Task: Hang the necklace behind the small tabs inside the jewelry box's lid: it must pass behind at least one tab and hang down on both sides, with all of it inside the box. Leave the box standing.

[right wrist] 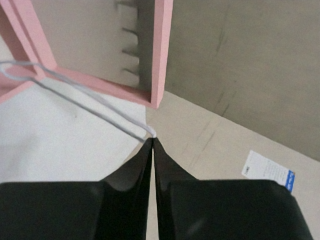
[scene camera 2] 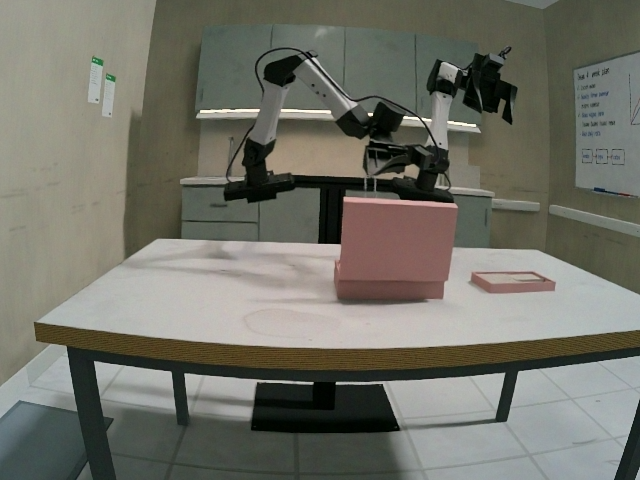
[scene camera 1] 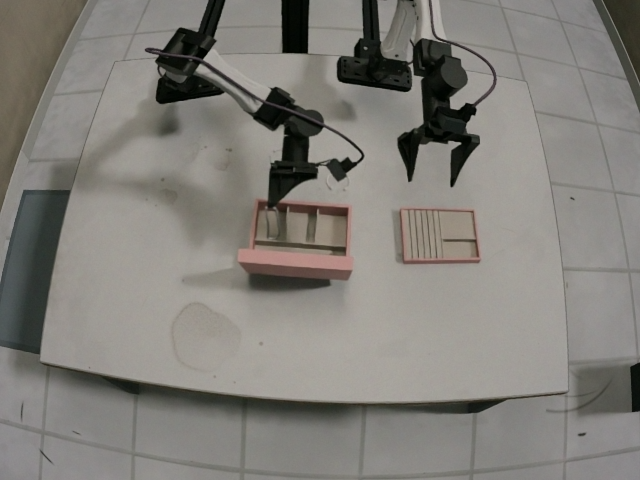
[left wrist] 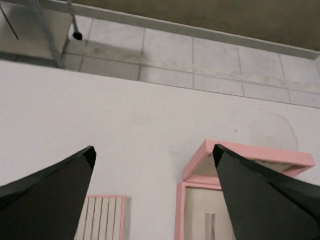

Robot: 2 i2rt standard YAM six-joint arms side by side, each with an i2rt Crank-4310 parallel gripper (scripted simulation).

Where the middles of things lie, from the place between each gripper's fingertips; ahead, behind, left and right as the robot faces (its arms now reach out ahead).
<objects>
The pink jewelry box (scene camera 2: 393,244) is 16 cm below my right hand (scene camera 1: 270,208), 6 cm to the left of it and 1 cm behind it.
My left gripper (scene camera 1: 431,184) is now 60 mm past the pink jewelry box, 250 mm to the left of it and 330 mm above it.
</objects>
